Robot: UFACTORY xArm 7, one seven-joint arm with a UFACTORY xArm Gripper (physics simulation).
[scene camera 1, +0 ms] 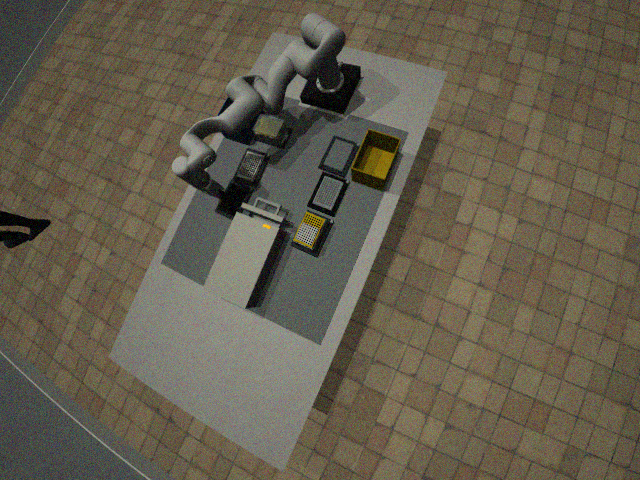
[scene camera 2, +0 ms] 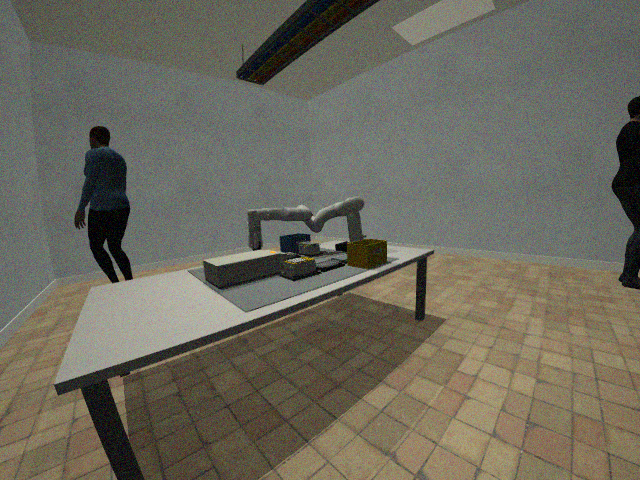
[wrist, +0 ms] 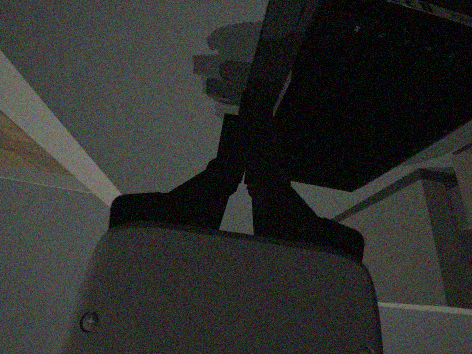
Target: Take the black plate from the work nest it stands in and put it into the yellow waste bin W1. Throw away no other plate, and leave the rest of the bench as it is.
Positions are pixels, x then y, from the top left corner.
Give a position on a black plate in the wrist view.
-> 365, 92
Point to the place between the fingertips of my gripper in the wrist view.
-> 253, 111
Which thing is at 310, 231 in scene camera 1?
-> A yellow-and-white rack.
